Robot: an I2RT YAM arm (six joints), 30 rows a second.
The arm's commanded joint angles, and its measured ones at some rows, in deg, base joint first. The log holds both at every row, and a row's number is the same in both.
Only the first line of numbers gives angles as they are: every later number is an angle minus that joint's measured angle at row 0.
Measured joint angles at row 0: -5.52 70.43 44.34 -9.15 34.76 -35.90
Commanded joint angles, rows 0 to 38: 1.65 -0.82 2.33 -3.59 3.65 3.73; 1.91 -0.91 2.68 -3.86 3.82 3.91; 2.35 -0.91 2.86 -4.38 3.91 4.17; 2.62 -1.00 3.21 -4.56 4.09 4.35; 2.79 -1.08 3.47 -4.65 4.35 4.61; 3.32 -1.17 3.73 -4.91 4.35 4.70; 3.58 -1.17 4.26 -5.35 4.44 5.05; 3.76 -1.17 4.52 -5.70 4.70 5.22; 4.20 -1.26 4.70 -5.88 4.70 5.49; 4.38 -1.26 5.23 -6.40 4.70 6.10; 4.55 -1.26 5.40 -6.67 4.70 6.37; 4.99 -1.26 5.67 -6.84 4.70 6.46; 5.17 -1.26 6.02 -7.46 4.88 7.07; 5.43 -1.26 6.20 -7.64 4.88 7.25; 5.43 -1.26 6.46 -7.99 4.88 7.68; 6.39 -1.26 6.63 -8.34 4.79 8.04; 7.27 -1.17 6.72 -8.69 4.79 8.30; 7.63 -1.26 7.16 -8.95 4.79 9.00; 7.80 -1.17 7.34 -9.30 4.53 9.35; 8.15 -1.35 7.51 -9.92 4.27 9.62; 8.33 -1.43 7.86 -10.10 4.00 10.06; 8.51 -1.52 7.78 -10.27 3.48 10.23; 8.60 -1.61 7.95 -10.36 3.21 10.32; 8.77 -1.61 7.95 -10.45 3.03 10.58; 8.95 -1.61 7.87 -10.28 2.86 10.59; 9.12 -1.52 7.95 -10.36 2.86 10.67; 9.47 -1.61 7.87 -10.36 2.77 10.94; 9.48 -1.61 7.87 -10.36 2.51 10.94; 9.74 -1.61 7.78 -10.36 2.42 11.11; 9.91 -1.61 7.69 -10.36 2.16 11.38; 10.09 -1.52 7.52 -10.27 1.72 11.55; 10.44 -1.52 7.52 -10.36 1.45 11.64; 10.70 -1.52 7.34 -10.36 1.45 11.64; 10.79 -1.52 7.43 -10.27 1.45 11.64; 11.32 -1.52 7.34 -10.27 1.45 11.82; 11.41 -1.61 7.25 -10.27 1.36 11.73; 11.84 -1.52 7.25 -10.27 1.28 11.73; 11.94 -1.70 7.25 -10.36 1.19 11.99; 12.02 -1.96 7.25 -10.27 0.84 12.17
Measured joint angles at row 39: 11.17 -0.43 5.68 -10.55 1.58 9.14
